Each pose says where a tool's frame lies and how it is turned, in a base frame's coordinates. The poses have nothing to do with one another.
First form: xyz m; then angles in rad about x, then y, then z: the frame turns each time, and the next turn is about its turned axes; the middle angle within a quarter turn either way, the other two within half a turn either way.
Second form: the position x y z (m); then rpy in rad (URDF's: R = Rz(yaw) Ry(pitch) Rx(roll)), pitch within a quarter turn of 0, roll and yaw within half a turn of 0. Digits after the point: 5 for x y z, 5 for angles.
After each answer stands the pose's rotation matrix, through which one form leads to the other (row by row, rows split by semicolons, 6 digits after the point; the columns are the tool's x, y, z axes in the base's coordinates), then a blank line. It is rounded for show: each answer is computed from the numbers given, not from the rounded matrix.
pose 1, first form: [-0.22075, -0.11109, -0.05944, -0.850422, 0.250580, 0.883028]
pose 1, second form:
[-0.22075, -0.11109, -0.05944, -0.50191, 0.75398, 0.56678]
0.614988 -0.748533 0.247966; 0.391396 0.562760 0.728087; -0.684543 -0.350712 0.639064

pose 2, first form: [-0.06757, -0.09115, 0.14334, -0.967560, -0.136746, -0.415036]
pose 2, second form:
[-0.06757, -0.09115, 0.14334, -0.90963, -0.41460, -0.13813]
0.906559 0.399459 -0.136320; -0.126023 0.564413 0.815816; 0.402826 -0.722406 0.562015

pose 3, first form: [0.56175, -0.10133, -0.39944, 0.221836, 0.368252, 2.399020]
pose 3, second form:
[0.56175, -0.10133, -0.39944, 0.08261, -0.41970, 2.42289]
-0.687339 -0.630853 0.359985; 0.601263 -0.772235 -0.205270; 0.407488 0.075355 0.910096

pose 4, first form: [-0.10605, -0.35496, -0.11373, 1.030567, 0.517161, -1.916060]
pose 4, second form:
[-0.10605, -0.35496, -0.11373, -0.86964, 0.80512, -2.00920]
-0.294185 0.817930 0.494414; -0.627482 0.224910 -0.745440; -0.720917 -0.529534 0.447071

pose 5, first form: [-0.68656, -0.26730, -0.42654, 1.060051, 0.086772, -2.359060]
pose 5, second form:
[-0.68656, -0.26730, -0.42654, -0.92669, 0.62495, -2.62825]
-0.706462 0.702425 0.086663; -0.398274 -0.293336 -0.869098; -0.585055 -0.648501 0.486988

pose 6, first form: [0.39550, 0.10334, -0.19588, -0.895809, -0.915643, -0.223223]
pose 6, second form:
[0.39550, 0.10334, -0.19588, -1.04203, -0.71556, 0.66444]
0.594164 0.134879 -0.792955; 0.465378 0.746430 0.475675; 0.656043 -0.651652 0.380732

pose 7, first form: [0.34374, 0.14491, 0.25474, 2.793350, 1.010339, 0.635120]
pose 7, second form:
[0.34374, 0.14491, 0.25474, -2.76493, -1.00352, -0.64953]
0.427917 -0.315369 0.847012; -0.324985 -0.928159 -0.181398; 0.843369 -0.197643 -0.499665

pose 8, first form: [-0.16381, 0.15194, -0.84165, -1.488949, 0.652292, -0.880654]
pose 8, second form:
[-0.16381, 0.15194, -0.84165, -1.47452, -0.82859, -0.72496]
0.505940 0.612833 0.607009; -0.448204 -0.414482 0.792034; 0.736979 -0.672786 0.064971

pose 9, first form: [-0.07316, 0.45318, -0.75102, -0.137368, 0.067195, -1.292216]
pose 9, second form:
[-0.07316, 0.45318, -0.75102, -0.10244, -0.11361, -1.29101]
0.274370 0.959277 0.067144; -0.954918 0.263560 0.136627; 0.113367 -0.101604 0.988344

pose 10, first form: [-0.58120, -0.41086, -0.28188, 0.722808, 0.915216, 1.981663]
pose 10, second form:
[-0.58120, -0.41086, -0.28188, 0.55080, -1.00447, 2.04183]
-0.243484 -0.558884 0.792694; 0.478104 -0.780255 -0.403259; 0.843879 0.280803 0.457185

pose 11, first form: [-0.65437, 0.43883, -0.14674, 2.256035, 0.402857, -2.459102]
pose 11, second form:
[-0.65437, 0.43883, -0.14674, -2.48968, 0.74897, 2.91631]
-0.713881 0.580235 0.392048; 0.163605 0.682558 -0.712284; -0.680887 -0.444345 -0.582194

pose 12, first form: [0.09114, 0.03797, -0.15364, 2.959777, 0.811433, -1.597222]
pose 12, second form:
[0.09114, 0.03797, -0.15364, 2.33369, 0.20095, 1.58936]
-0.018191 0.688219 0.725274; 0.979709 0.157082 -0.124484; -0.199600 0.708293 -0.677112

